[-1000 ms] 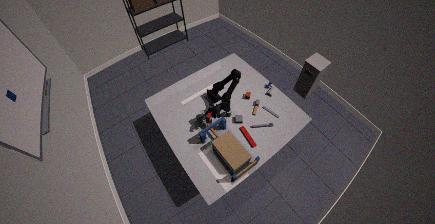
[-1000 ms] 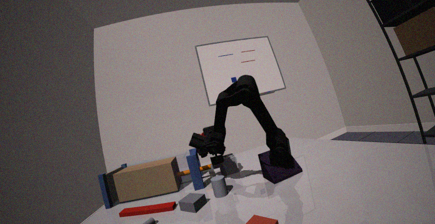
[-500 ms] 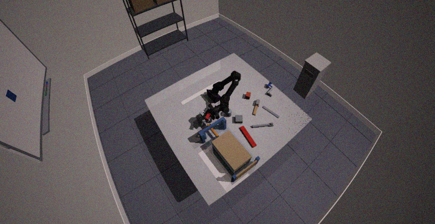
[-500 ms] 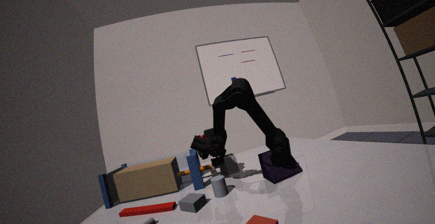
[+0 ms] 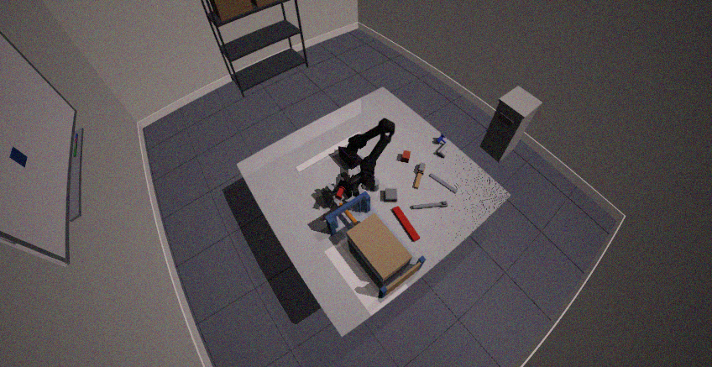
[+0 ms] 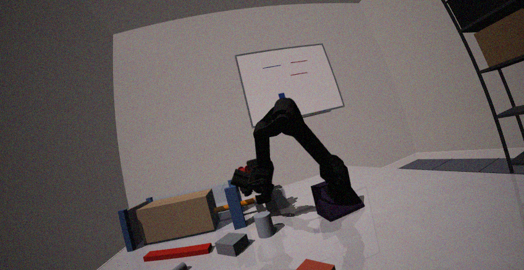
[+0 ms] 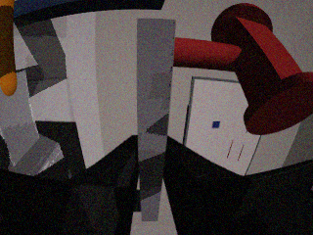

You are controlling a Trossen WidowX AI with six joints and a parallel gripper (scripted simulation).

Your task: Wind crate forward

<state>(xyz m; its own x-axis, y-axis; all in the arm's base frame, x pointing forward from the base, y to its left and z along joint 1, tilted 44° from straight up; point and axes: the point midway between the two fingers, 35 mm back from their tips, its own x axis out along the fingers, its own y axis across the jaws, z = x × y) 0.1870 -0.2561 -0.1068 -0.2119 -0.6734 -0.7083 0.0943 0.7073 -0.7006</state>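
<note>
Right now the blue frame is 11 cm ahead of my gripper tip and 4 cm below it. Round my gripper tip: grey block 19 cm ahead, 27 cm to the left, 13 cm below; grey winch 6 cm behind, 1 cm to the left, 12 cm below; winch handle with red knob 2 cm ahead, 1 cm to the left, 1 cm above.
</note>
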